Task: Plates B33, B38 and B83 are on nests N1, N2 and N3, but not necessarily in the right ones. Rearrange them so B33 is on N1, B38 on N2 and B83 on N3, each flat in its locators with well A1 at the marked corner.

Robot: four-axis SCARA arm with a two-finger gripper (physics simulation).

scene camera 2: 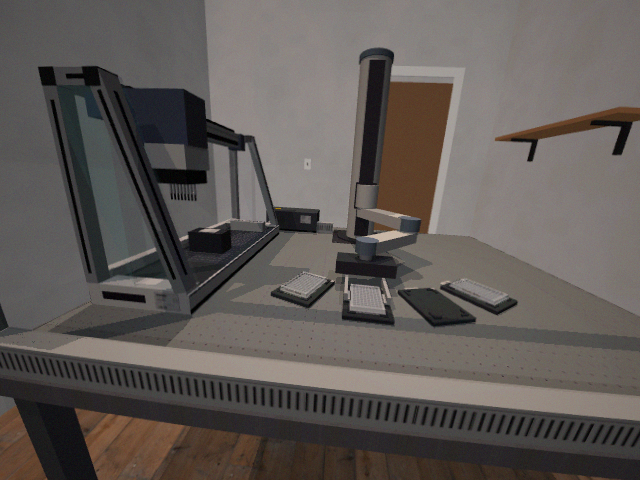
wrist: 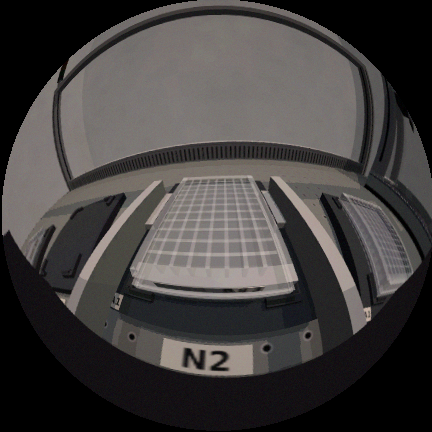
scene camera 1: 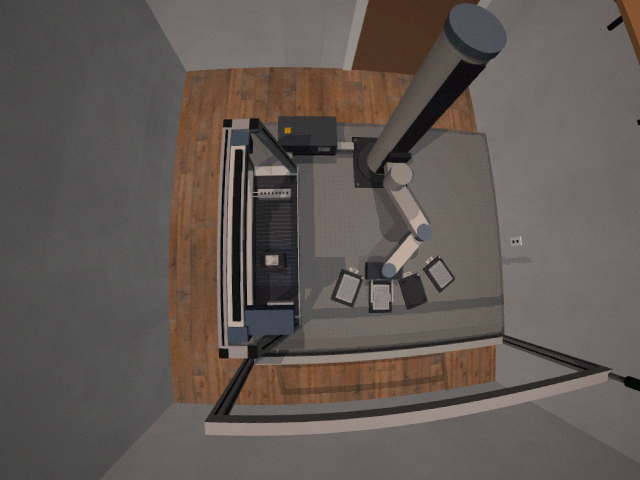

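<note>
Plate B83, clear and gridded, lies level at nest N2; its label is hard to read. My gripper is low over N2 and shut on this plate, one pad against each long side. A second plate lies on the nest left of N2 in the scene views. A third plate lies on the far right nest. Their names cannot be read.
A black nest without a plate stands between N2 and the far right nest. The liquid-handling machine stands at the left. A dark control box stands at the back.
</note>
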